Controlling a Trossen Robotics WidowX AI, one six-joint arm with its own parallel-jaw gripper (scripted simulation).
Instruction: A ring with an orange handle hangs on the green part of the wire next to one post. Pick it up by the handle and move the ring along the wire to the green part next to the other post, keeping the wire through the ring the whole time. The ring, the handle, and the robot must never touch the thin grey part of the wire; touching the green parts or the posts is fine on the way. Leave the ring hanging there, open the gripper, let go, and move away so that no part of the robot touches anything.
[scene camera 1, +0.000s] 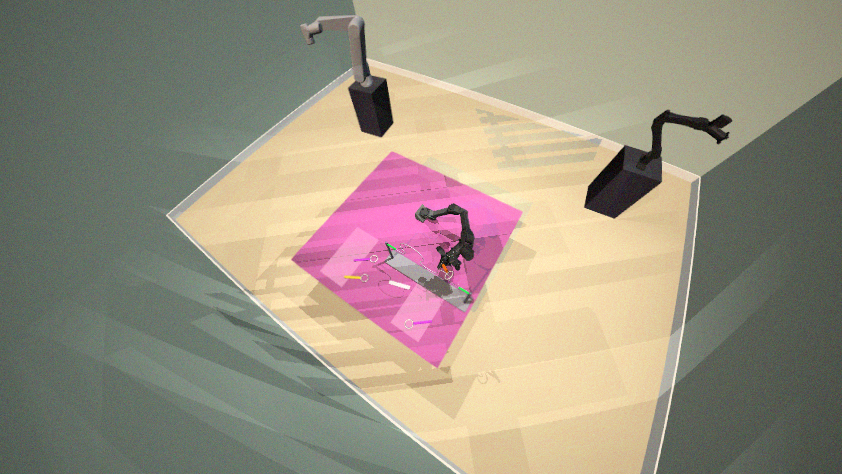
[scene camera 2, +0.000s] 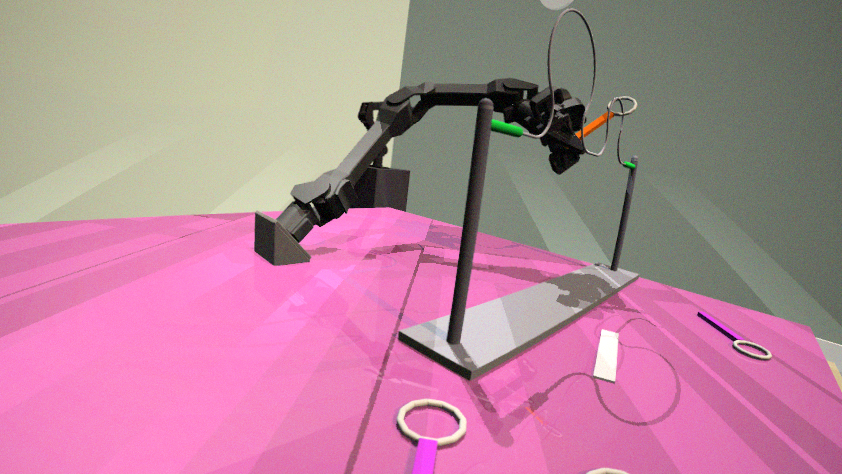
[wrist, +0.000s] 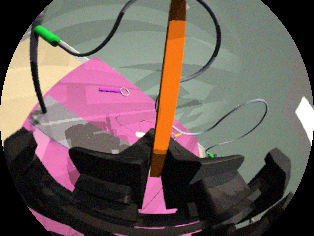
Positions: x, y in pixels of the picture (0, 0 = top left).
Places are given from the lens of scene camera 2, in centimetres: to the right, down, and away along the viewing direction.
my gripper (scene camera 2: 584, 151): 29, -15, 66
white strip (scene camera 2: 606, 362): 22, 15, 43
